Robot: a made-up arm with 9 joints. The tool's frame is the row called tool. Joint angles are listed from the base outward.
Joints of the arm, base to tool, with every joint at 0 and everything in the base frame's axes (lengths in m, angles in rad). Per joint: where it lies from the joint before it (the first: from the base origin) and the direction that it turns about. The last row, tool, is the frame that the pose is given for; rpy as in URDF.
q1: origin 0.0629 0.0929 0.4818 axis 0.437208 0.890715 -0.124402
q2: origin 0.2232 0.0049 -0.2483 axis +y
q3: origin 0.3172 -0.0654 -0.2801 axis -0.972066 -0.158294 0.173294
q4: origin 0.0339 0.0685 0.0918 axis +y
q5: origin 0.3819 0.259 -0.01 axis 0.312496 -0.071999 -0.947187
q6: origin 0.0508 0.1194 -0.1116 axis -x
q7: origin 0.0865 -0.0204 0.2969 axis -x
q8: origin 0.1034 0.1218 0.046 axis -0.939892 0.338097 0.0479
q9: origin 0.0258 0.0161 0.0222 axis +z
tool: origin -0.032 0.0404 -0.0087 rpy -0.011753 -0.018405 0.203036
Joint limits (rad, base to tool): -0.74..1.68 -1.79..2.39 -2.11..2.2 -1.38..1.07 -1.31..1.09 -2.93..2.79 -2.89..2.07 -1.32..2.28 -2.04..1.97
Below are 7 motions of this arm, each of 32 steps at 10 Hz.
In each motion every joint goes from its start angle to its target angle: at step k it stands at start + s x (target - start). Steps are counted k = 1, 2, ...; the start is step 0. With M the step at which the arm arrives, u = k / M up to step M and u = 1 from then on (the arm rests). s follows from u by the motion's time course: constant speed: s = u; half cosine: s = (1 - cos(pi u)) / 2; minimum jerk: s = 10 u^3 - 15 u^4 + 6 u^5.
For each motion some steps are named. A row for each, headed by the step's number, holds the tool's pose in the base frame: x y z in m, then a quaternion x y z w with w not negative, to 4 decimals.
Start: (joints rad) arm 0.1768 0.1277 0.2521 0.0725 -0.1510 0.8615 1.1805 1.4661 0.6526
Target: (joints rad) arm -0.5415 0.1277 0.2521 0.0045 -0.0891 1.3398 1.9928 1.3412 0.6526
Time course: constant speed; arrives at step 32
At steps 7, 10, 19, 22, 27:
7: 1.0910 0.6654 -0.3179 0.8401 -0.3641 0.2782 0.2903
10: 1.1368 0.6451 -0.2661 0.8113 -0.3451 0.3398 0.3275
19: 1.2509 0.6055 -0.0855 0.6870 -0.2914 0.5037 0.4351
22: 1.2798 0.6000 -0.0191 0.6343 -0.2752 0.5498 0.4688
27: 1.3170 0.5997 0.0948 0.5355 -0.2506 0.6154 0.5212

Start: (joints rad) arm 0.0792 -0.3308 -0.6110 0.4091 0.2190 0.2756 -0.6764 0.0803 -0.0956
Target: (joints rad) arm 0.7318 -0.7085 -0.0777 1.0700 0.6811 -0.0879 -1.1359 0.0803 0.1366
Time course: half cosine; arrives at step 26
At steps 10, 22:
10: 1.3834 0.3544 0.2709 0.5497 0.1659 -0.1336 0.8077
22: 1.1197 0.2595 -0.2389 0.5756 0.1555 -0.4032 0.6943

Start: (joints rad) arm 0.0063 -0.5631 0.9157 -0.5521 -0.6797 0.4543 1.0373 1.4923 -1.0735
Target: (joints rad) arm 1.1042 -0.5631 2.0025 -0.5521 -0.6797 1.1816 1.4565 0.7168 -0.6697
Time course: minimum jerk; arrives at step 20
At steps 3, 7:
3: 1.1538 0.7425 0.0480 0.5143 0.4882 0.2681 0.6521
7: 1.1145 0.6850 -0.2501 0.5029 0.5181 0.1731 0.6698

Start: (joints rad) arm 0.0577 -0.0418 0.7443 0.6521 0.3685 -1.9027 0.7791 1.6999 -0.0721
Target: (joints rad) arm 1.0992 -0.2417 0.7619 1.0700 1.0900 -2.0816 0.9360 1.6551 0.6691
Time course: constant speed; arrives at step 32
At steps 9, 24, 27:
9: 0.7133 0.0660 -0.6104 -0.2879 0.6082 0.0035 0.7397
24: 0.1467 0.2299 -0.6923 -0.0594 0.7787 0.0018 0.6246
27: 0.0368 0.2704 -0.6715 -0.0195 0.8035 -0.0042 0.5950

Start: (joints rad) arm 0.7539 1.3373 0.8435 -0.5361 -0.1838 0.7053 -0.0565 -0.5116 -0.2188
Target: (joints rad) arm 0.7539 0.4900 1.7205 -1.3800 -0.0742 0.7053 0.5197 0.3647 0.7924
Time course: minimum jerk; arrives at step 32
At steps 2, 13, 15, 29, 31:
2: -0.5336 1.2620 0.1155 0.1098 0.3730 0.5178 0.7620
13: -0.5784 1.2273 0.0275 -0.1546 0.0232 0.7103 0.6863
15: -0.5967 1.2064 -0.0129 -0.2704 -0.0733 0.7269 0.6270
29: -0.6917 1.0106 -0.2981 -0.7717 -0.3023 0.4662 0.3094
31: -0.6925 1.0069 -0.3028 -0.7760 -0.3030 0.4605 0.3065

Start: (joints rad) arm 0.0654 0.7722 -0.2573 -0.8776 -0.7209 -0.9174 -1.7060 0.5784 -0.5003
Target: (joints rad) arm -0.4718 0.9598 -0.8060 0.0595 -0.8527 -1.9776 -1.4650 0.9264 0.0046
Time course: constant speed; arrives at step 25
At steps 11, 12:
11: 1.2579 -0.0674 -0.3537 0.9093 0.2637 0.0659 0.3150
12: 1.2545 -0.0719 -0.3830 0.9194 0.2545 0.0598 0.2938

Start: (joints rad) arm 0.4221 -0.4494 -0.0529 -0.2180 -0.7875 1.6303 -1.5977 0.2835 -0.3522
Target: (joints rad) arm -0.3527 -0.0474 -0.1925 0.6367 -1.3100 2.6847 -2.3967 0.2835 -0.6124
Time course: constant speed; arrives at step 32
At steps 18, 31, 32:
18: 0.7137 0.7911 -0.2322 -0.2990 -0.0963 0.3647 0.8765
31: 0.6482 0.5706 -0.2713 -0.3233 -0.0644 0.4739 0.8165
32: 0.6448 0.5535 -0.2696 -0.3237 -0.0621 0.4816 0.8121

